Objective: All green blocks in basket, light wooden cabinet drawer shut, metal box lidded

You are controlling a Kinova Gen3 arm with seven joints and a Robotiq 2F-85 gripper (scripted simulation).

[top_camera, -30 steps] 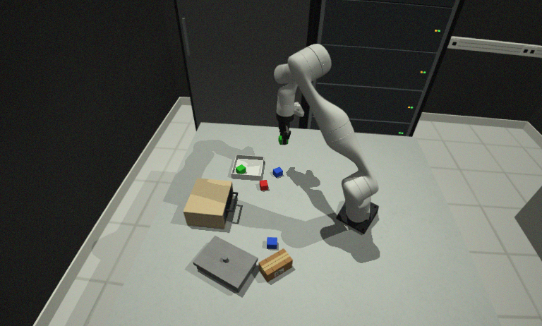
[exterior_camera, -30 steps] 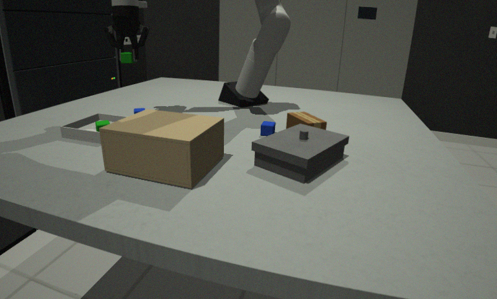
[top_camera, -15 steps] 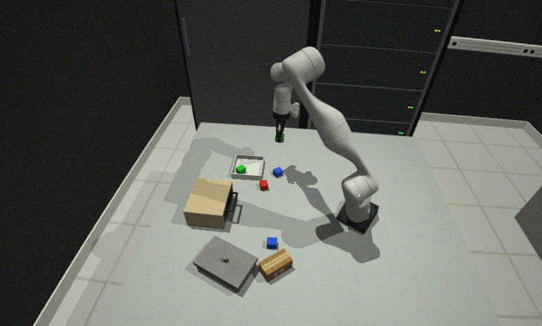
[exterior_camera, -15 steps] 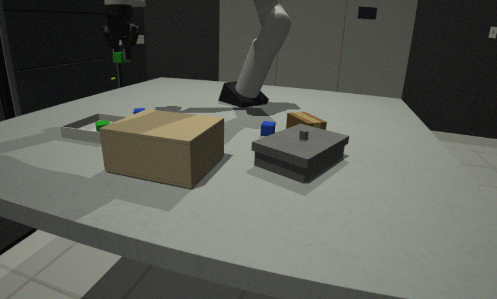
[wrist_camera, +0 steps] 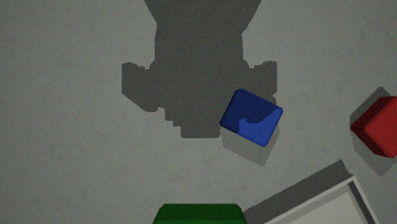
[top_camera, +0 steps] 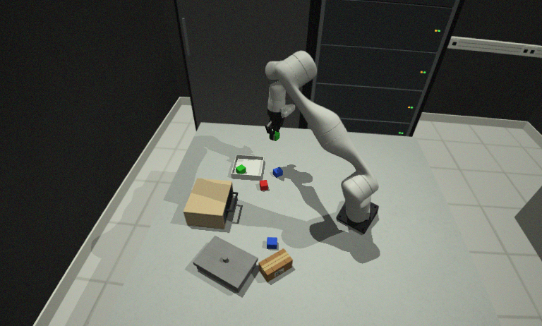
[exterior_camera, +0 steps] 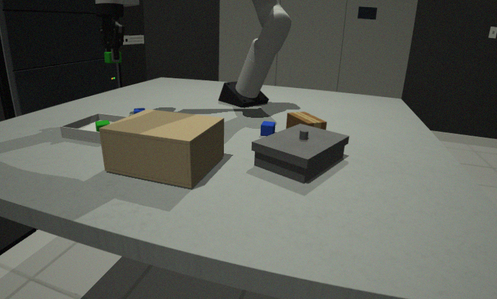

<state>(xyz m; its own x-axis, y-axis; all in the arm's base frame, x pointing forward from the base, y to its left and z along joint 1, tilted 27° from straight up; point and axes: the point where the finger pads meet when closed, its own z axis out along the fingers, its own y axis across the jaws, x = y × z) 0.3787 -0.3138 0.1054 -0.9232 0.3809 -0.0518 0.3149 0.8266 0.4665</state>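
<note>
The basket lies 120 mm ahead of my hand, 60 mm to the left of it and 180 mm below it. From my hand the other things lie so: light wooden cabinet: 190 mm ahead, 350 mm to the left, 150 mm below; cabinet drawer: 170 mm ahead, 340 mm to the left, 150 mm below; red block: 10 mm ahead, 160 mm to the left, 180 mm below.
</note>
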